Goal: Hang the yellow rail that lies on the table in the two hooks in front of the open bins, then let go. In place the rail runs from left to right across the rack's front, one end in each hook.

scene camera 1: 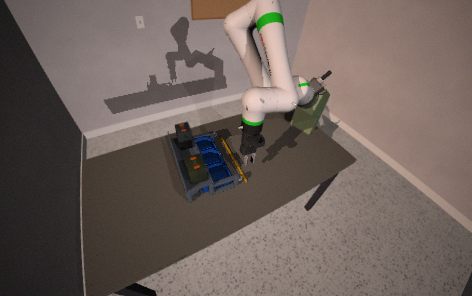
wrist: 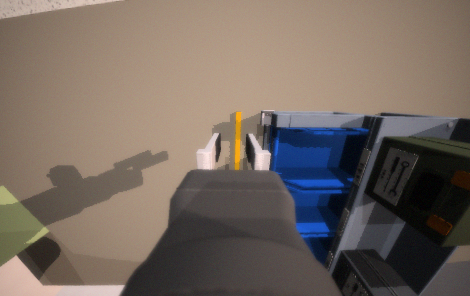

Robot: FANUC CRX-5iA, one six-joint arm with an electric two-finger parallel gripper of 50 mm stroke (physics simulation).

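Places are measured from the arm's base along level axes (x ahead, y left, z up), in millimetres.
Pixels of known places: gripper, between the fingertips: [scene camera 1: 248,163] [wrist: 233,142].
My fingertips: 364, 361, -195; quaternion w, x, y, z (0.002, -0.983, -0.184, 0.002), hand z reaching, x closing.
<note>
For each thing: its middle in the pictures, then the offset to it from my fingertips, as dx, dy, dz. "spot": a spot on its surface instead.
- yellow rail, middle of its body: [wrist: 236,190] [scene camera 1: 232,157] +67, -146, -126
- pale hook, a spot on its surface: [wrist: 268,117] spot: +47, +43, -76
- dark green case, middle of its body: [wrist: 437,182] [scene camera 1: 195,169] +258, +54, +19
- black case, middle of its body: [scene camera 1: 184,136] +342, -161, +32
The yellow rail [scene camera 1: 233,158] [wrist: 238,135] lies on the table in front of the rack, along the row of blue bins [scene camera 1: 212,157] [wrist: 315,150]. My gripper [scene camera 1: 249,159] [wrist: 233,142] is partly open and empty, above the table on the side of the rail away from the bins in the scene view. In the wrist view the rail shows between the two fingers, but it is below them and not held; its near part is hidden behind the gripper body. A pale hook [wrist: 268,117] is at the rack's front corner. The other hook is not clear.
The grey rack [scene camera 1: 189,193] [wrist: 320,120] stands beside the rail. A dark green case [scene camera 1: 196,171] [wrist: 425,195] and a black case [scene camera 1: 183,136] [wrist: 367,270] are on it behind the bins. The arm's green pedestal [scene camera 1: 309,117] [wrist: 15,227] stands at the table's far right in the scene view.
</note>
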